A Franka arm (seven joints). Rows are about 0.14 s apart.
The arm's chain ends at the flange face. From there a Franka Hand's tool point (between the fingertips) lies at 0.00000 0.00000 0.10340 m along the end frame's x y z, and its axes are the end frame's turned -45 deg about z.
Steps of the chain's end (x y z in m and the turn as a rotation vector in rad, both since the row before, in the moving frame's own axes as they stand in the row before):
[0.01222 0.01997 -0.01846 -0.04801 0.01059 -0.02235]
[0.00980 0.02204 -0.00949 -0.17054 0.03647 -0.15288]
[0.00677 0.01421 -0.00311 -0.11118 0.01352 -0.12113]
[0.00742 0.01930 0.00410 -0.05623 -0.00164 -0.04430]
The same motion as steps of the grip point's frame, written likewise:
[-0.00817 0.02707 -0.01858 -0.04144 -0.02646 -0.02235]
[-0.01722 0.03826 -0.01106 -0.14638 -0.09480 -0.15288]
[-0.01182 0.02434 -0.00376 -0.08818 -0.06906 -0.12113]
[-0.01254 0.02298 0.00394 -0.03860 -0.04092 -0.04430]

